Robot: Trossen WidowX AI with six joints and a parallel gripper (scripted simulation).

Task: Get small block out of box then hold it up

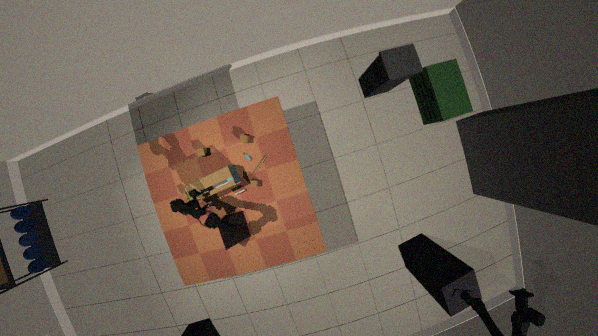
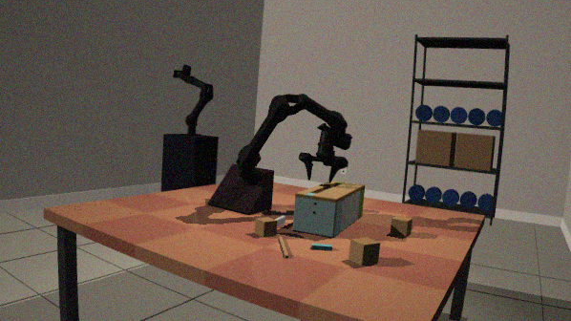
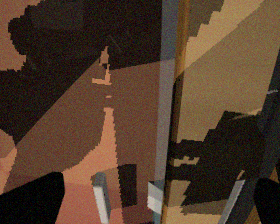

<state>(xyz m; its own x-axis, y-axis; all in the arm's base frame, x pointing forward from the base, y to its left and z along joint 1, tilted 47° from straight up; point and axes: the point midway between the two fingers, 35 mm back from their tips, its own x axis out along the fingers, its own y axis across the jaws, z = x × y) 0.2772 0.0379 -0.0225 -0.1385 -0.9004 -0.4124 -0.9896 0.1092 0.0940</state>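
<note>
Now: the box 8 cm below my gripper tip, 5 cm to the right of it and 4 cm ahead of it. The rest, counted from my gripper tip: wooden stick 43 cm to the right, 14 cm below, 6 cm ahead.
</note>
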